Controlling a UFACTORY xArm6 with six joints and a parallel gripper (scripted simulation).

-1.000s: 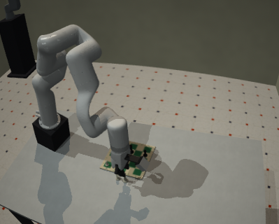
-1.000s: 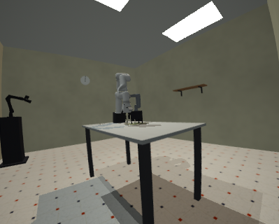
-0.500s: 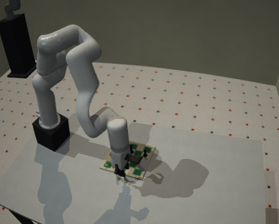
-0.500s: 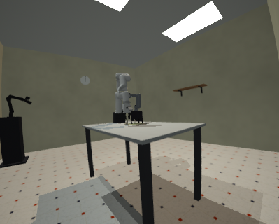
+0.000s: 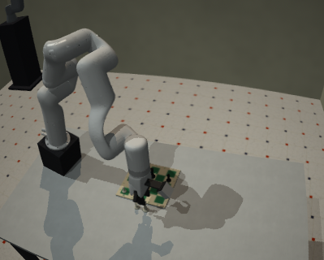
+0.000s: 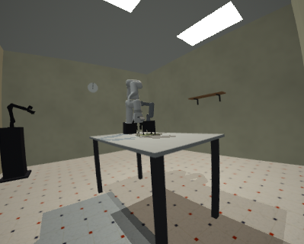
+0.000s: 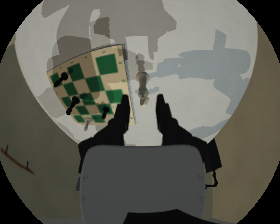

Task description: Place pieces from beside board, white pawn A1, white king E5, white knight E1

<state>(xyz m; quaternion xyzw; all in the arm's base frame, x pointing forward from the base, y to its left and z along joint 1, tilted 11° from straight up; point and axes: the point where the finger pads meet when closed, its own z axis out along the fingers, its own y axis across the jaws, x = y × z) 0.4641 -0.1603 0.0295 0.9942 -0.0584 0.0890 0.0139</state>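
My hand is 30 mm past the chessboard, 140 mm to the right of it and 90 mm above it.
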